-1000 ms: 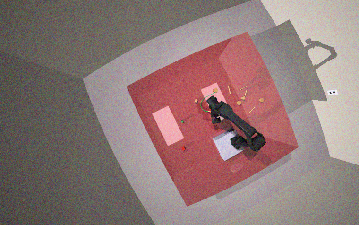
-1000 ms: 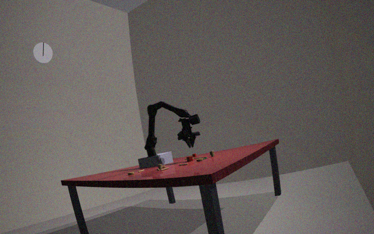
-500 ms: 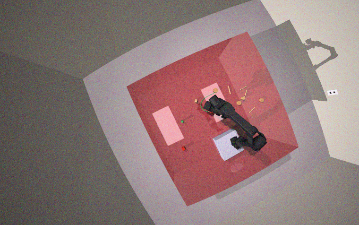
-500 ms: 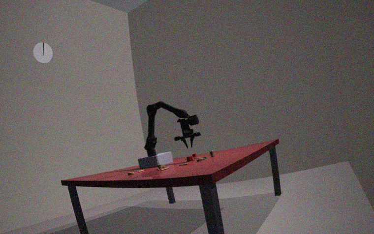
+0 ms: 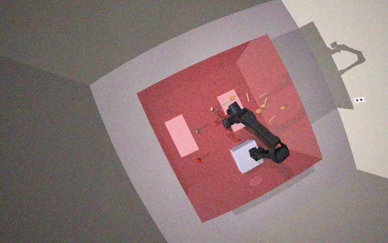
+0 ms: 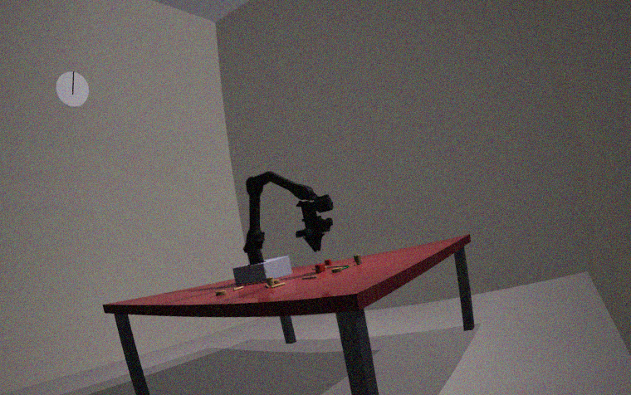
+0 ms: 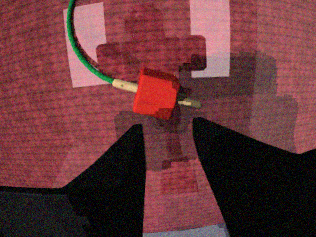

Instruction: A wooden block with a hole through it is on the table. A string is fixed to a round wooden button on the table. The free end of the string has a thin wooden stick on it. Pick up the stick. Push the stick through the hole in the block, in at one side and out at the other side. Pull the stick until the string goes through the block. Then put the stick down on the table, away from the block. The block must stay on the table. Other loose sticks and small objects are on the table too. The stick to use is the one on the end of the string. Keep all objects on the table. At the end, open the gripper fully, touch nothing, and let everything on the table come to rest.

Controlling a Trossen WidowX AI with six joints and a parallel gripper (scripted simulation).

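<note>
Right now the thin wooden stick is 1 cm to the left of my gripper tip and 8 cm below it. Round my gripper tip: tan cube (12 cm ahead, 11 cm to the left, 7 cm below); small red piece (24 cm behind, 35 cm to the left, 8 cm below); round wooden button (15 cm ahead, 9 cm to the right, 8 cm below).
</note>
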